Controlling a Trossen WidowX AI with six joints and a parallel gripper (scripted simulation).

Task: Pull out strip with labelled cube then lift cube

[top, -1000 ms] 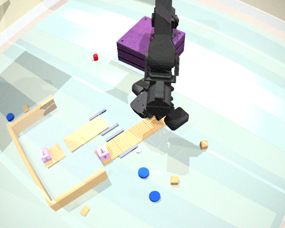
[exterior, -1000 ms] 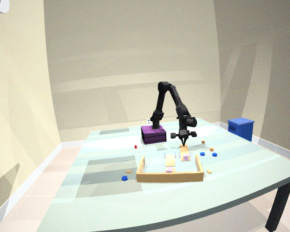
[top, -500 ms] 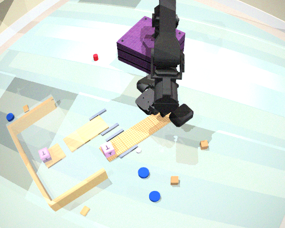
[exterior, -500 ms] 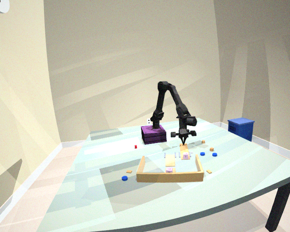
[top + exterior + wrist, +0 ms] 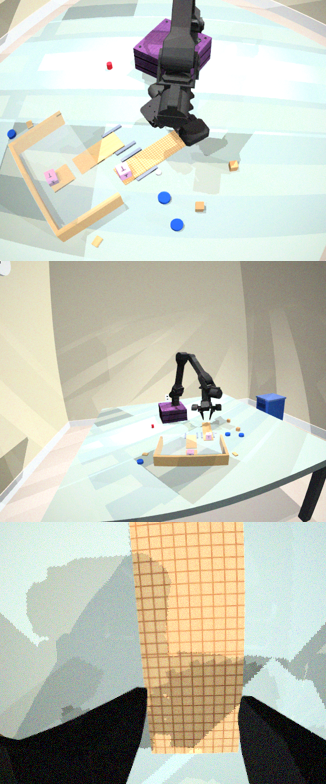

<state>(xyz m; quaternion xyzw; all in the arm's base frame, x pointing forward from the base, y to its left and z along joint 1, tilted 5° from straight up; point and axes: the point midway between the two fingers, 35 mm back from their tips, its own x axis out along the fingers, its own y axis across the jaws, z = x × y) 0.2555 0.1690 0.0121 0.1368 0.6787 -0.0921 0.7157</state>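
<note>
The orange gridded strip is 60 mm ahead of my gripper tip, 10 mm to the right of it and 40 mm below it.
</note>
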